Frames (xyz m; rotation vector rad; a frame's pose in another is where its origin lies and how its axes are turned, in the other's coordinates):
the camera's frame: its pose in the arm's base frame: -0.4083 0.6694 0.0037 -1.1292 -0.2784 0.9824
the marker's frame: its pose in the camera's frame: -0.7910 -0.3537 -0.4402 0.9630 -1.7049 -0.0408
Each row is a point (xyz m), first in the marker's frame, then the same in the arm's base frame.
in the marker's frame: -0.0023 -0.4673 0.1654
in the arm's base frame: 0.0582 -0.3582 0.4865
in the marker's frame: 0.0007 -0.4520 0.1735
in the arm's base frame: 0.0425 -0.3656 0.4896
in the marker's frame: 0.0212 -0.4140 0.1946
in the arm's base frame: 0.0008 -0.3795 0.5090
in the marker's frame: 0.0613 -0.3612 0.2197
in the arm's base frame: -0.0596 -0.3902 0.5446
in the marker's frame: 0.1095 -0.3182 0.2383
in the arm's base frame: -0.1121 -0.3908 0.5865
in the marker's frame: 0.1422 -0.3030 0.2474
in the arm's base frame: -0.1341 -0.3868 0.6162
